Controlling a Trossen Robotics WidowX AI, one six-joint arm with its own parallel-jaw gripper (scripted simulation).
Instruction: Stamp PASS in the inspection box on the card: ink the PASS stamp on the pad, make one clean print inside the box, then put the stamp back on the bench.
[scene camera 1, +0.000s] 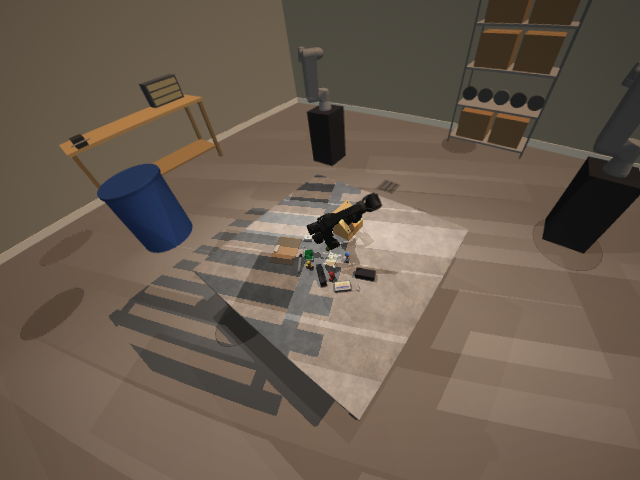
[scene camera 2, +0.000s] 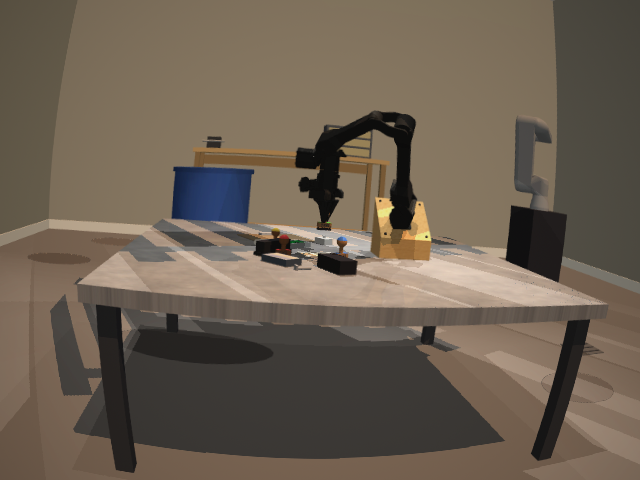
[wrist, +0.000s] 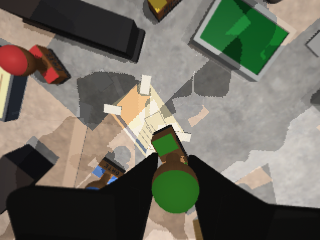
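Note:
Scene camera 2 shows the gripper (scene camera 2: 324, 222). The wrist view shows the gripper (wrist: 173, 159) as well, together with a green-knobbed PASS stamp (wrist: 175, 188).

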